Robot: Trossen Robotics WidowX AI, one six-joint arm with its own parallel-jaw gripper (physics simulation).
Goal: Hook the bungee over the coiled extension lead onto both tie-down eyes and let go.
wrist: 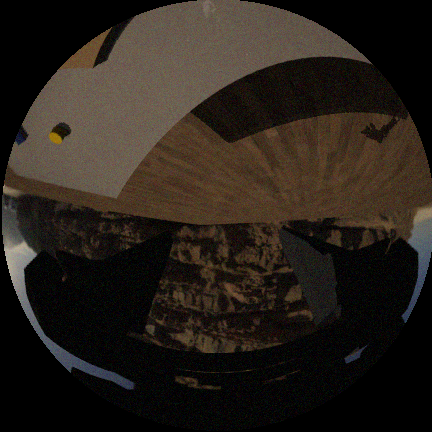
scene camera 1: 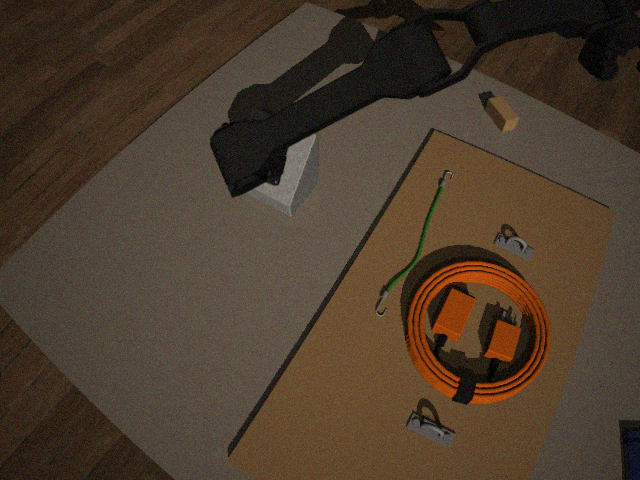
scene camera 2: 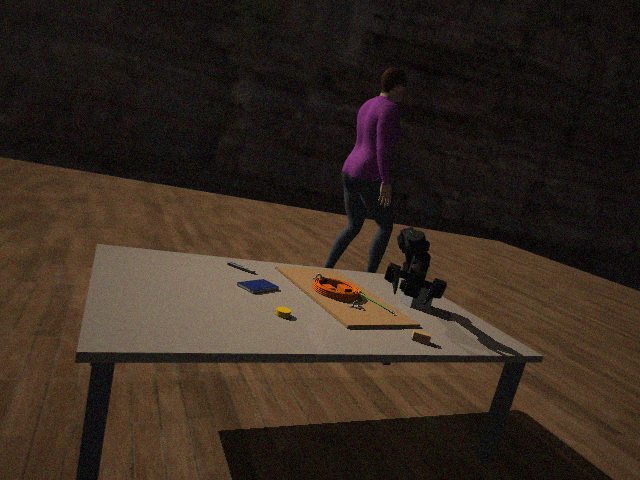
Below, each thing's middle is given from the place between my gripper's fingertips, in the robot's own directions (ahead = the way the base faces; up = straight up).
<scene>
Now: hand 21 cm past the small wooden block (scene camera 1: pixel 505 118), 9 cm to the left of it and 18 cm above it. Also, from my hand: orange coiled extension lead (scene camera 1: pixel 502 342): 12 cm behind, 51 cm to the right, 17 cm below.
</scene>
